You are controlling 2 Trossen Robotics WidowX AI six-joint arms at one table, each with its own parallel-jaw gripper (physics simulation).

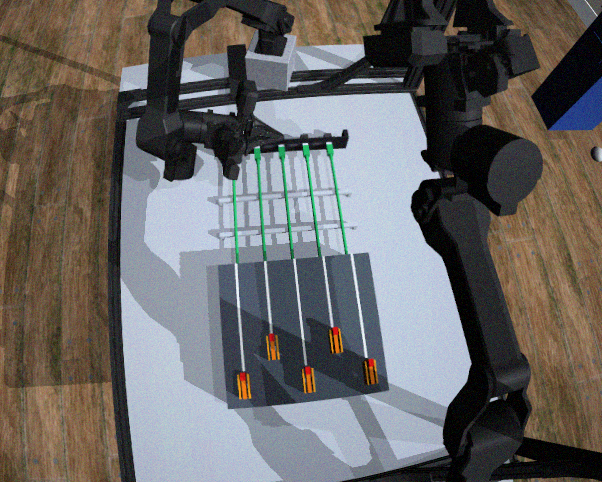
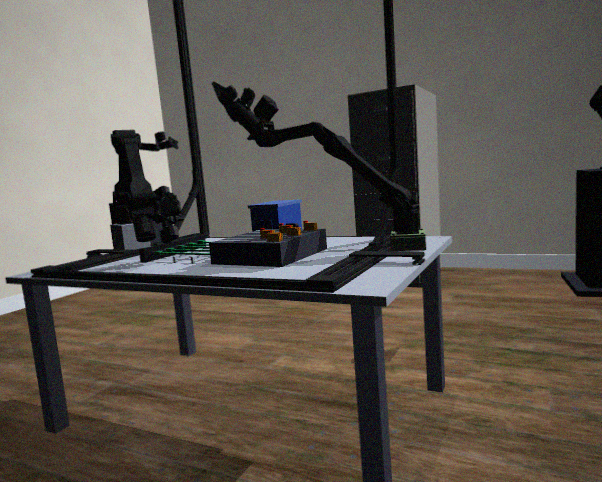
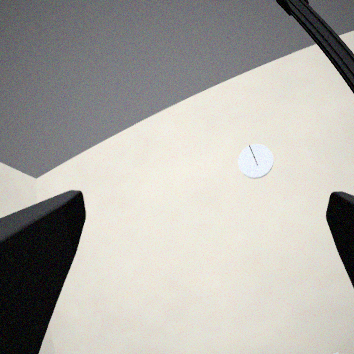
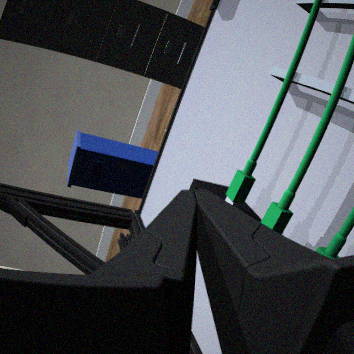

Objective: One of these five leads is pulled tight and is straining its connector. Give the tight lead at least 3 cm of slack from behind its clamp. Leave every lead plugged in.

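Frame: origin at the left arm's base, x ahead, y left, z up, level; centimetres.
Where they show: left gripper, fingertip midpoint: (image 2: 216, 88) (image 3: 210, 205); right gripper, fingertip midpoint: (image 1: 283, 137) (image 2: 183, 218) (image 4: 193, 202); left arm's base at its link origin: (image 2: 407, 232); right arm's base at its link origin: (image 1: 271, 45) (image 2: 128, 223).
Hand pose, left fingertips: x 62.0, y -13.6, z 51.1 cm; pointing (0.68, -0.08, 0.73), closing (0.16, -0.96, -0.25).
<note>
Each offset is from my left fingertips to the top centre of the thing. "spot": to the spot under its first point.
Five green leads, from the leftmost @(spot: dx +3.4, dy +23.2, dz -53.1 cm) (image 1: 235, 225) to the rightmost @(spot: dx -1.2, dy +2.7, dz -53.2 cm) (image 1: 339, 210) (image 4: 271, 120), run side by side over two thin rails. Four green connectors, such as one @(spot: dx +14.2, dy +3.6, dz -52.8 cm) (image 1: 305, 150), show at the black bar @(spot: dx +13.9, dy -4.5, dz -53.2 cm) (image 1: 339, 142) (image 4: 212, 186); the leftmost is hidden by the right arm. White lines cross the dark box (image 1: 286, 301) (image 2: 246, 253) to orange clamps with red tops, such as one @(spot: dx -25.6, dy +32.0, dz -46.8 cm) (image 1: 243, 385) (image 2: 273, 235). All leads look nearly straight; I cannot tell which is tight. My right gripper (image 1: 281, 135) (image 4: 193, 202) is shut and empty by the bar. My left gripper (image 2: 216, 86) (image 3: 210, 205) is open, high up.
A grey block (image 1: 268, 70) stands at the back beside black frame rails. A blue bin (image 1: 572, 100) (image 2: 288, 213) (image 4: 112, 162) lies beyond the table. The left arm (image 1: 497, 326) (image 2: 351, 155) extends along the right side of the table, and a white wall disc (image 3: 256, 161) shows beyond its fingers.
</note>
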